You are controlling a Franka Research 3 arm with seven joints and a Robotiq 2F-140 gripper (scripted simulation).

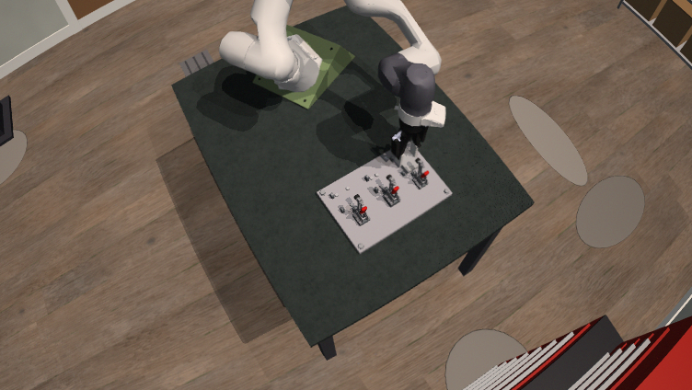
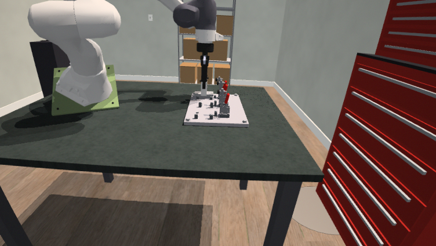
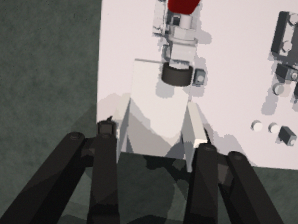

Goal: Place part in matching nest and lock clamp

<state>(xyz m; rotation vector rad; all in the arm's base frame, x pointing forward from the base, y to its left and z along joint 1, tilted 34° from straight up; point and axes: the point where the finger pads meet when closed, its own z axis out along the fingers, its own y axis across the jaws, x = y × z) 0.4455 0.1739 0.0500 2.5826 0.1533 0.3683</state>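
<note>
The part lies 3 cm below my hand. Round my hand: light grey fixture plate (11 cm to the right, 6 cm ahead, 5 cm below); then clamp (8 cm ahead, 1 cm below).
</note>
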